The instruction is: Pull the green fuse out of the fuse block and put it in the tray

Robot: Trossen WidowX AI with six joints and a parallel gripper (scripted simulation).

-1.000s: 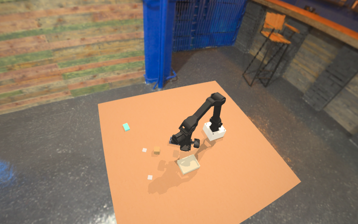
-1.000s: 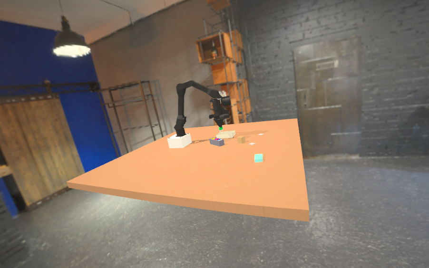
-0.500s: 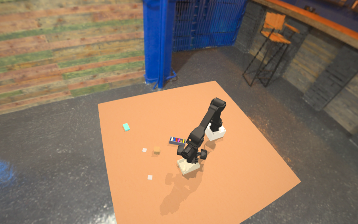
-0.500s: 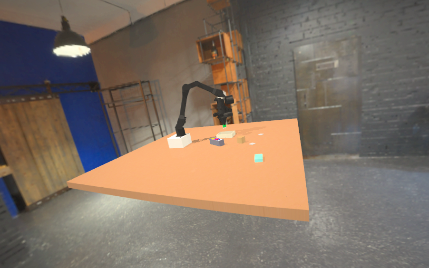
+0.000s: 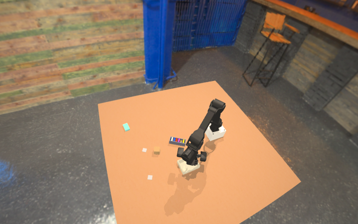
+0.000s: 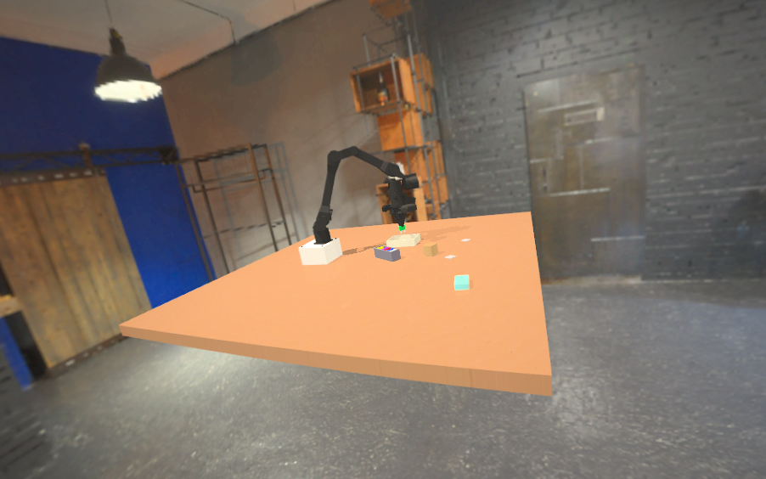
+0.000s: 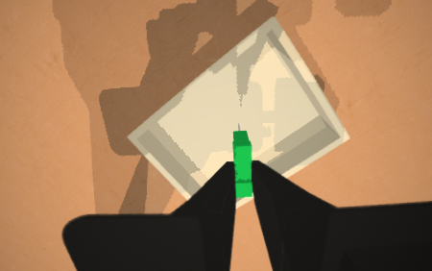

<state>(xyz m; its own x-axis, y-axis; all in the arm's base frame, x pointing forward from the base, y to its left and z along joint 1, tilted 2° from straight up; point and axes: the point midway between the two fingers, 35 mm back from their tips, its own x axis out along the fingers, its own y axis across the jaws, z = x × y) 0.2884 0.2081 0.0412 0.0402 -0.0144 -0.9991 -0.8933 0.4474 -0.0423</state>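
My gripper tip is 10 mm above the green fuse. The rest, counted from my gripper tip: cream tray (80 mm below); tan cube (190 mm ahead, 160 mm to the right, 60 mm below); teal block (380 mm ahead, 440 mm to the right, 70 mm below).
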